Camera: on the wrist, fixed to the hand. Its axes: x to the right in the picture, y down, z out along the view.
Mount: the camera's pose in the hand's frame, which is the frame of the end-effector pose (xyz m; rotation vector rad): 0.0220 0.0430 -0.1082 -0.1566 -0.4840 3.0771
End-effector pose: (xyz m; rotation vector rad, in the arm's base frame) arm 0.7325 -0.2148 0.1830 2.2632 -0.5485 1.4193
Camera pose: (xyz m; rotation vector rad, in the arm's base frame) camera 0.6379 -0.1954 0.2516 0.2824 2.0913 -0.1770
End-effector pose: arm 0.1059 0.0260 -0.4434 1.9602 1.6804 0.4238
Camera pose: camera 0.0857 0.0631 -0.3327 -1.9601 2.3435 -0.5487
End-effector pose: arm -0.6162 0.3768 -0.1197 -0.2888 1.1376 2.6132
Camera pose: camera -0.6432 0.2726 -0.1692 -1.1021 -0.0767 -0.3849
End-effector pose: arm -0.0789 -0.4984 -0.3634 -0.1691 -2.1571 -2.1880
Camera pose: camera -0.0990 -0.6065 -0.3193 -1.8709 0.1790 -0.0069
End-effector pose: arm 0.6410 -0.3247 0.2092 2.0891 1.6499 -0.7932
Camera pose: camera 0.7081 -0.2543 0.2769 1.3417 -1.8586 0.2266
